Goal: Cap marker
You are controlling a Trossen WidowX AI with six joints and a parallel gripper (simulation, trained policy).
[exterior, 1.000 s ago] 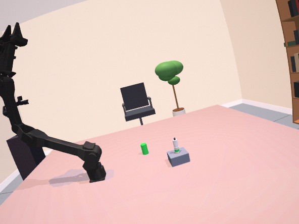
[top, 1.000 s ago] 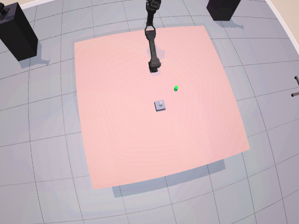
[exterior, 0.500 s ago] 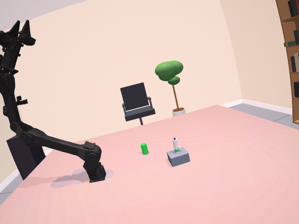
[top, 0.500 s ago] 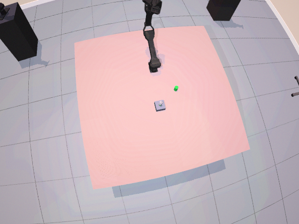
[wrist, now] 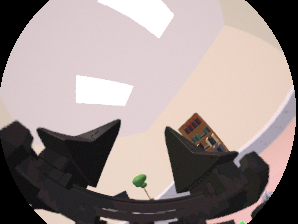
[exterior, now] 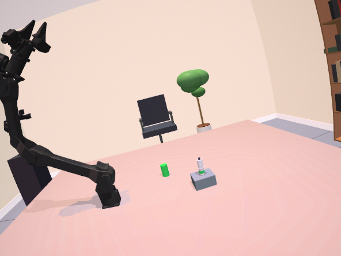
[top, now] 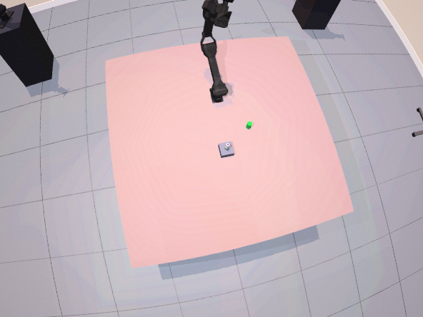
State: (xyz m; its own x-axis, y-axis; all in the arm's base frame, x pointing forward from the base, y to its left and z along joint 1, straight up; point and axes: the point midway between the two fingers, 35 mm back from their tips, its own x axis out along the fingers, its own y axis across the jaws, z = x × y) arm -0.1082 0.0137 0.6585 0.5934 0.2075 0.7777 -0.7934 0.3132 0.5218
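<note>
My gripper tip is 660 mm above the green cap, 300 mm short of it and 110 mm to the right of it. Also, from my gripper tip: grey holder block (670 mm below, 420 mm ahead, 50 mm to the right).
</note>
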